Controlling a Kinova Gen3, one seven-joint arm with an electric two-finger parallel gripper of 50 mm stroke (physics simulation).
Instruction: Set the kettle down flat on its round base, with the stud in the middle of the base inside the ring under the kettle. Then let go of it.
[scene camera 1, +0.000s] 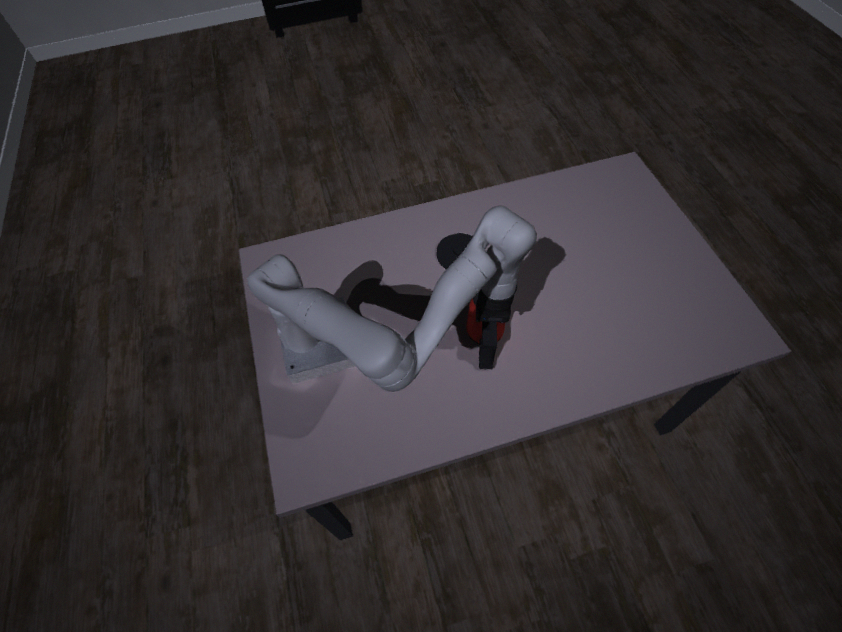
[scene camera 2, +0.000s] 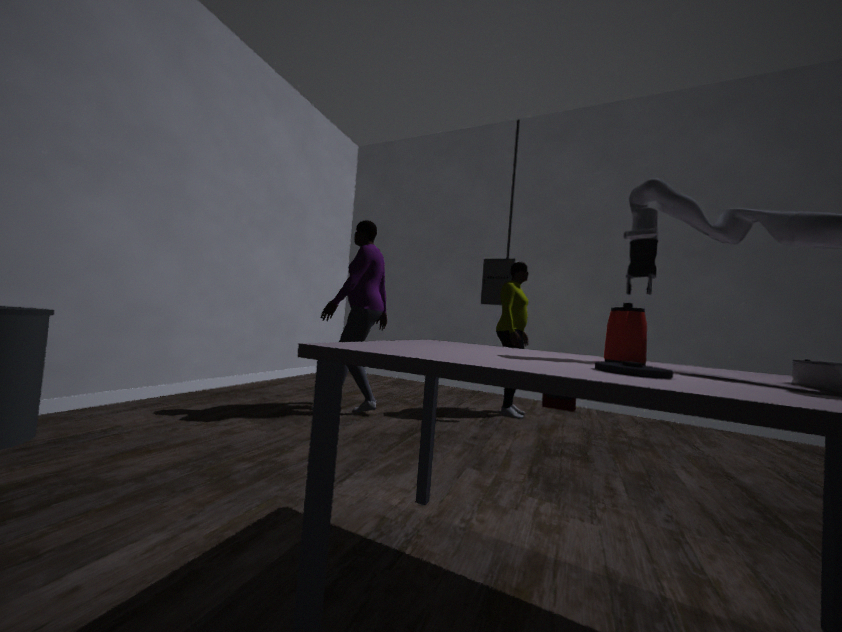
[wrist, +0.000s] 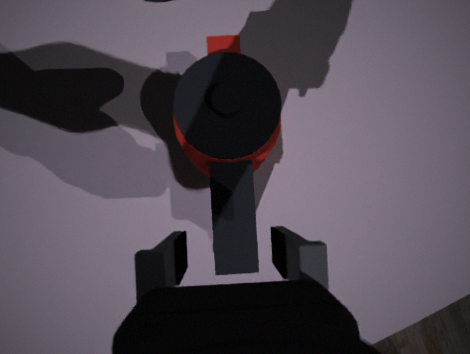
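The red kettle (scene camera 1: 474, 326) (scene camera 2: 625, 336) (wrist: 227, 130) with a black lid stands upright on the table. Its black handle (scene camera 1: 486, 352) (wrist: 235, 225) points toward the gripper's side in the wrist view, and its red spout (wrist: 223, 44) points the opposite way. The round dark base (scene camera 1: 452, 250) (scene camera 2: 656, 372) lies flat on the table, apart from the kettle; a sliver of it shows at the wrist view's top edge. Its stud and the ring under the kettle are not visible. My gripper (scene camera 2: 639, 292) (wrist: 229, 247) is open and empty, pointing down above kettle height. In the wrist view the handle shows between the fingers, below them.
The pinkish table (scene camera 1: 612, 285) (scene camera 2: 421, 348) carries the arm's grey mounting plate (scene camera 1: 309, 360) at its left in scene camera 1. My arm partly hides the base and kettle there. A person in purple (scene camera 2: 367, 278) and one in yellow (scene camera 2: 514, 309) are beyond the table.
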